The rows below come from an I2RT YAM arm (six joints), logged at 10 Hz.
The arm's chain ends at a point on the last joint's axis. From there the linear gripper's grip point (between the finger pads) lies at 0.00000 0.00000 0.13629 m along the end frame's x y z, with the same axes.
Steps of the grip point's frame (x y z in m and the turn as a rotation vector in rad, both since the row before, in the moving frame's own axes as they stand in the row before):
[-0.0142 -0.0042 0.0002 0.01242 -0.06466 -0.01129]
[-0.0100 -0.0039 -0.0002 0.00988 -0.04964 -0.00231]
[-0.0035 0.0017 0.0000 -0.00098 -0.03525 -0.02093]
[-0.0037 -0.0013 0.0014 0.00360 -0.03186 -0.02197]
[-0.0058 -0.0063 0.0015 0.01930 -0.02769 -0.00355]
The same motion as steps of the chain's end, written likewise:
[-0.0054 -0.0026 0.0005 0.01242 -0.06466 -0.01129]
[-0.0032 -0.0026 0.0000 0.00988 -0.04964 -0.00231]
[0.0013 0.0015 0.0001 -0.00098 -0.03525 -0.02093]
[0.0006 -0.0009 0.0015 0.00360 -0.03186 -0.02197]
[-0.0020 -0.0037 0.0016 0.01930 -0.02769 -0.00355]

